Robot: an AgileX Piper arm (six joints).
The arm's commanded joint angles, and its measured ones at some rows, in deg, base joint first. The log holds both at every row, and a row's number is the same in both.
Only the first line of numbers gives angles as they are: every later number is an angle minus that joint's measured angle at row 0.
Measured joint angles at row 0:
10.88 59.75 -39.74 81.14 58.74 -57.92
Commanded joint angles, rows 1 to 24:
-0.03 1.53 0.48 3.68 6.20 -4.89
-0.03 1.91 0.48 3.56 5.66 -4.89
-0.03 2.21 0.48 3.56 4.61 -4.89
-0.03 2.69 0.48 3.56 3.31 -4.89
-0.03 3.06 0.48 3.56 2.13 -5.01
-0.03 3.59 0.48 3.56 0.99 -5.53
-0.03 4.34 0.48 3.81 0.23 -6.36
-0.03 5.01 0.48 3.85 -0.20 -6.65
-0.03 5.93 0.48 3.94 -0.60 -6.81
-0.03 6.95 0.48 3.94 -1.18 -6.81
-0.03 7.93 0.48 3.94 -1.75 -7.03
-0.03 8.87 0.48 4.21 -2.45 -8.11
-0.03 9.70 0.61 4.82 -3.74 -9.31
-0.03 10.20 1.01 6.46 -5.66 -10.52
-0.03 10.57 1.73 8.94 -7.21 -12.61
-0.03 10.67 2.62 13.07 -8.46 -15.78
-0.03 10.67 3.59 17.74 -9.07 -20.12
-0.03 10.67 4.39 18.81 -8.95 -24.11
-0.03 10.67 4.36 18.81 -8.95 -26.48
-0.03 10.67 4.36 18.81 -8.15 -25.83
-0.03 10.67 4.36 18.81 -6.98 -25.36
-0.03 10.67 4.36 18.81 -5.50 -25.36
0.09 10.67 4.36 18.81 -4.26 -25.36
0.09 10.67 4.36 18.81 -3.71 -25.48
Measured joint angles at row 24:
0.00 10.85 4.12 16.84 -7.61 -23.52
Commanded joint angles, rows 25 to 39:
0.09 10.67 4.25 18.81 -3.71 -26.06
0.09 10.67 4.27 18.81 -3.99 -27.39
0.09 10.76 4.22 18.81 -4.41 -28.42
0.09 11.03 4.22 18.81 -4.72 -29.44
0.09 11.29 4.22 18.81 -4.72 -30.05
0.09 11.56 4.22 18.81 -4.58 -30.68
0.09 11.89 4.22 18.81 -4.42 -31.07
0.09 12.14 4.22 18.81 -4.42 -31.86
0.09 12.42 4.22 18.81 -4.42 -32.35
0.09 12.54 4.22 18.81 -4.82 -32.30
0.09 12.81 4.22 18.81 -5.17 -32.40
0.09 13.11 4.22 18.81 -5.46 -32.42
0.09 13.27 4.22 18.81 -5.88 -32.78
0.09 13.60 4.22 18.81 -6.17 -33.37
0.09 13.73 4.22 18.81 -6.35 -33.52
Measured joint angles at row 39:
0.00 13.17 4.12 17.64 -5.71 -31.47
